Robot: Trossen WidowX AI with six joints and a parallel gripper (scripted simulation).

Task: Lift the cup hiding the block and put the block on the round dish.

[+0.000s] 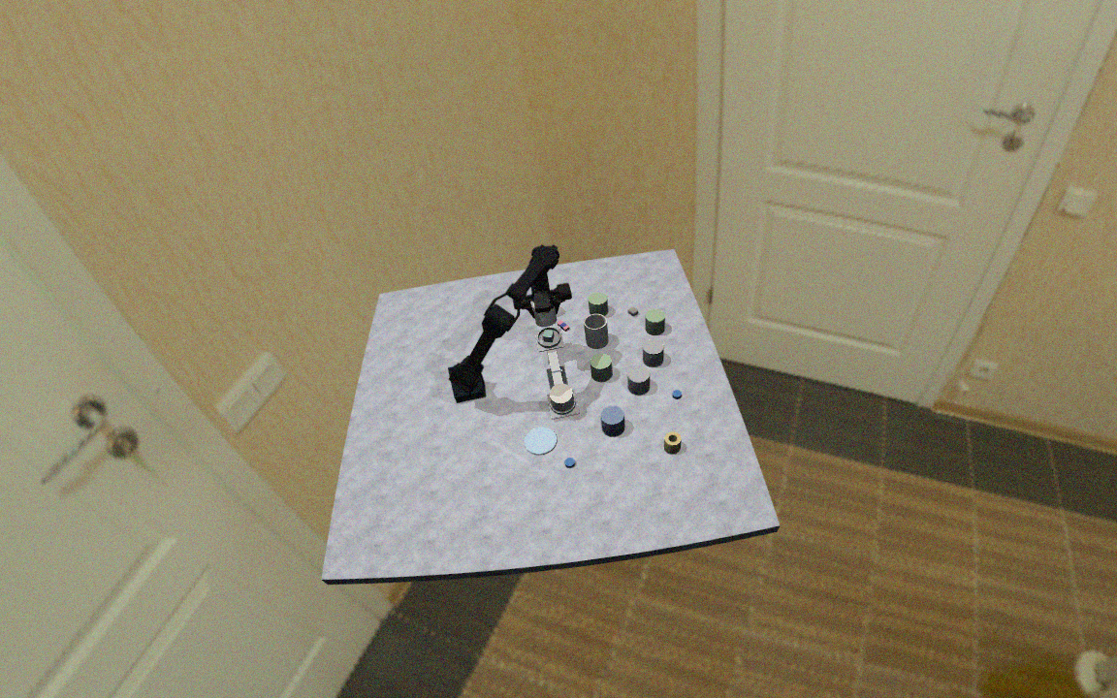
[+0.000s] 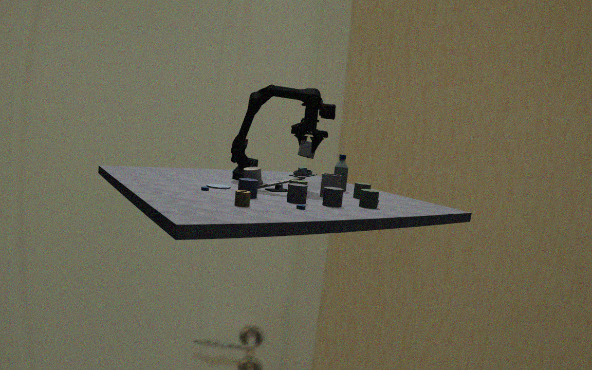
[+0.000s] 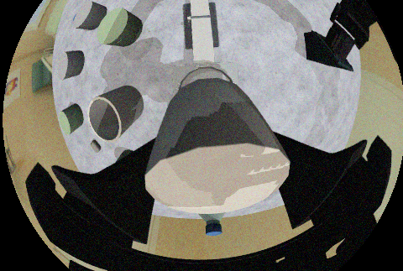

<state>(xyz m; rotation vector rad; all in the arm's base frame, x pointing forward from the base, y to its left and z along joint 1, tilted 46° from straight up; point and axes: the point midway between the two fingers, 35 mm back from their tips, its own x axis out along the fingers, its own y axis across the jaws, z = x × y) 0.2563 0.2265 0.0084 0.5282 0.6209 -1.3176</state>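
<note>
Right now the greenish block is 1 cm to the right of my gripper tip and 8 cm below it. From my gripper tip the other things lie so: balance beam (2 cm ahead, 13 cm to the right, 13 cm below); then pale blue round dish (5 cm behind, 38 cm to the right, 17 cm below).
</note>
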